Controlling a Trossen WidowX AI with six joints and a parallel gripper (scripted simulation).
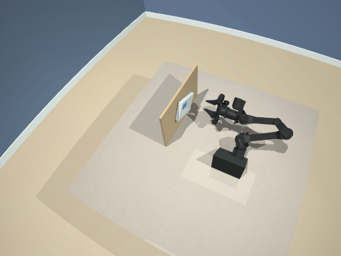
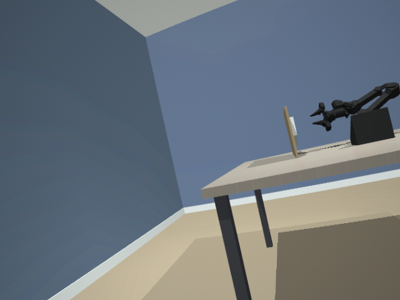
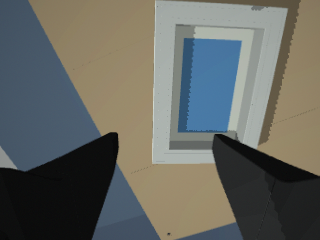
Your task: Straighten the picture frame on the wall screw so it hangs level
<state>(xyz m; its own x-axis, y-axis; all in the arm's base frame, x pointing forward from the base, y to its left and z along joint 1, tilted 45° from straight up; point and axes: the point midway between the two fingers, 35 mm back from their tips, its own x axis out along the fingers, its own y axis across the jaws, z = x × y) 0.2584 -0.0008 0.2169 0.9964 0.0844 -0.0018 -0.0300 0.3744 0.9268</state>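
Right now the picture frame is 130 mm ahead of my gripper tip, 50 mm below it and 30 mm to the left of it. The rest, counted from my gripper tip: board 140 mm ahead, 50 mm below, 30 mm to the left.
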